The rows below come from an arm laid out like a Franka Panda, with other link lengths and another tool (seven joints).
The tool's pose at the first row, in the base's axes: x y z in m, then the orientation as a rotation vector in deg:
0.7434 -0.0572 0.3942 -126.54 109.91 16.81
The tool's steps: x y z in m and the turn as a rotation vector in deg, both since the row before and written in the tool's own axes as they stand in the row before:
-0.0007 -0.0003 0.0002 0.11 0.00 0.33
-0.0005 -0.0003 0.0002 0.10 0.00 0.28
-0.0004 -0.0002 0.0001 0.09 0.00 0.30
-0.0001 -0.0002 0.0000 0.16 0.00 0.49
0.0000 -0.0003 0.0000 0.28 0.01 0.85
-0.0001 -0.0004 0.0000 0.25 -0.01 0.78
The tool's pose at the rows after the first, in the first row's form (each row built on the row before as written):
0.7436 -0.0564 0.3942 -126.17 110.26 16.75
0.7438 -0.0558 0.3942 -125.86 110.56 16.69
0.7439 -0.0554 0.3942 -125.53 110.88 16.64
0.7441 -0.0553 0.3942 -124.99 111.40 16.55
0.7444 -0.0553 0.3942 -124.05 112.30 16.39
0.7448 -0.0552 0.3942 -123.17 113.11 16.26

